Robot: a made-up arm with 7 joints. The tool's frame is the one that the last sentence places. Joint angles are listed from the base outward.
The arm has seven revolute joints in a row. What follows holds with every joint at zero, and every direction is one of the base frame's.
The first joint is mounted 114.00 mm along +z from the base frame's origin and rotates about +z.
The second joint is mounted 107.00 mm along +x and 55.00 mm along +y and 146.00 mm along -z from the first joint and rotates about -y.
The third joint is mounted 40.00 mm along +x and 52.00 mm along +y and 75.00 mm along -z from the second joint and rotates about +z.
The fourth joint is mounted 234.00 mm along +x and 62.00 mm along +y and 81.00 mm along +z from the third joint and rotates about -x.
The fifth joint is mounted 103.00 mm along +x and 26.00 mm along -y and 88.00 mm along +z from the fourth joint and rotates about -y.
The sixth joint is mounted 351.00 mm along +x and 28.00 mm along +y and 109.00 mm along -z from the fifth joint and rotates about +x.
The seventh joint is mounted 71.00 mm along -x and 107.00 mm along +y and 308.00 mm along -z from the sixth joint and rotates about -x.
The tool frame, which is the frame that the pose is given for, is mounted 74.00 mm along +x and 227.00 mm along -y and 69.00 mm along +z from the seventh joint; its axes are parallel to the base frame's.
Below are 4 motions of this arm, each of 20 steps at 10 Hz.
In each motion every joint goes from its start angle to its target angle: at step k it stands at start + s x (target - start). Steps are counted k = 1, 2, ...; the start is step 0. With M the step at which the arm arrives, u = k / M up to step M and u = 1 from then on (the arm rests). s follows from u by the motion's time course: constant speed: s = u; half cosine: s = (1 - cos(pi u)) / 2; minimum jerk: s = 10 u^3 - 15 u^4 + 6 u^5.
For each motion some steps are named. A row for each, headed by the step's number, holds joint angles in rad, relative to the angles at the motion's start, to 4 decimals.
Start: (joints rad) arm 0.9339 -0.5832 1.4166 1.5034 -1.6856 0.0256 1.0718
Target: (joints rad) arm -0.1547 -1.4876 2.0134 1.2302 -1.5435 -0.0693 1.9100
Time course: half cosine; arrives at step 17
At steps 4, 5, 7, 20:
4: -0.1421 -0.1180 0.0779 -0.0357 0.0185 -0.0124 0.1094
5: -0.2163 -0.1797 0.1186 -0.0543 0.0282 -0.0189 0.1665
7: -0.3953 -0.3284 0.2167 -0.0992 0.0516 -0.0345 0.3044
20: -1.0886 -0.9044 0.5968 -0.2732 0.1421 -0.0949 0.8382

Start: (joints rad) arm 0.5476 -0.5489 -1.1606 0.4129 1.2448 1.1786 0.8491
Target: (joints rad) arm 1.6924 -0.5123 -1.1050 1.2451 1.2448 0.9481 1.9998
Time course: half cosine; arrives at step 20
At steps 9, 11, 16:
9: 0.4829 0.0154 0.0235 0.3510 0.0000 -0.0972 0.4853
11: 0.6619 0.0212 0.0321 0.4812 0.0000 -0.1333 0.6654
16: 1.0355 0.0331 0.0503 0.7527 0.0000 -0.2085 1.0408

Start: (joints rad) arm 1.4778 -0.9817 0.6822 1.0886 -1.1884 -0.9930 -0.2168
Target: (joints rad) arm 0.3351 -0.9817 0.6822 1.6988 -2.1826 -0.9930 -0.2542
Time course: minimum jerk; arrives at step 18
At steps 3, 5, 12, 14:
3: -0.0406 0.0000 0.0000 0.0217 -0.0353 0.0000 -0.0013
5: -0.1542 0.0000 0.0000 0.0823 -0.1342 0.0000 -0.0050
12: -0.9029 0.0000 0.0000 0.4821 -0.7855 0.0000 -0.0296
14: -1.0554 0.0000 0.0000 0.5636 -0.9182 0.0000 -0.0345

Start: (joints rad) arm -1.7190 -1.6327 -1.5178 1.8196 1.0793 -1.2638 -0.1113
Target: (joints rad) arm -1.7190 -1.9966 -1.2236 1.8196 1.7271 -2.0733 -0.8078
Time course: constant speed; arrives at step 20
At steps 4, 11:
4: 0.0000 -0.0728 0.0588 0.0000 0.1296 -0.1619 -0.1393
11: 0.0000 -0.2001 0.1618 0.0000 0.3563 -0.4452 -0.3831

